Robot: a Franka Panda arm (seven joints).
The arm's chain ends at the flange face. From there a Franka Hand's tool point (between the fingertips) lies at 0.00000 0.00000 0.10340 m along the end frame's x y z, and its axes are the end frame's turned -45 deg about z.
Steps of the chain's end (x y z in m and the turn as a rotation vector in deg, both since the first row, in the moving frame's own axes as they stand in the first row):
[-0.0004, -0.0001, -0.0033, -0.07, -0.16, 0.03]
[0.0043, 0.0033, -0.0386, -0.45, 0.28, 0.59]
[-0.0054, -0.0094, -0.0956, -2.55, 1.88, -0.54]
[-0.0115, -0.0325, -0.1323, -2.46, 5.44, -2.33]
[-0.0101, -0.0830, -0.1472, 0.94, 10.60, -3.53]
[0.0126, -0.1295, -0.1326, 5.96, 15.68, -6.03]
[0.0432, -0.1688, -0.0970, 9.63, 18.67, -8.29]
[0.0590, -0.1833, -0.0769, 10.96, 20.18, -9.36]
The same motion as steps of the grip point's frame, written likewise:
[-0.0005, -0.0005, -0.0033, 0.06, -0.16, 0.03]
[0.0005, 0.0063, -0.0386, -0.52, -0.12, 0.59]
[0.0020, -0.0048, -0.0958, -3.13, -0.47, -0.54]
[0.0188, -0.0211, -0.1329, -5.59, 2.11, -2.33]
[0.0666, -0.0540, -0.1490, -6.83, 8.16, -3.53]
[0.1283, -0.0719, -0.1370, -6.87, 15.30, -6.03]
[0.1859, -0.0802, -0.1039, -6.39, 20.01, -8.29]
[0.2108, -0.0797, -0.0851, -6.52, 22.02, -9.36]

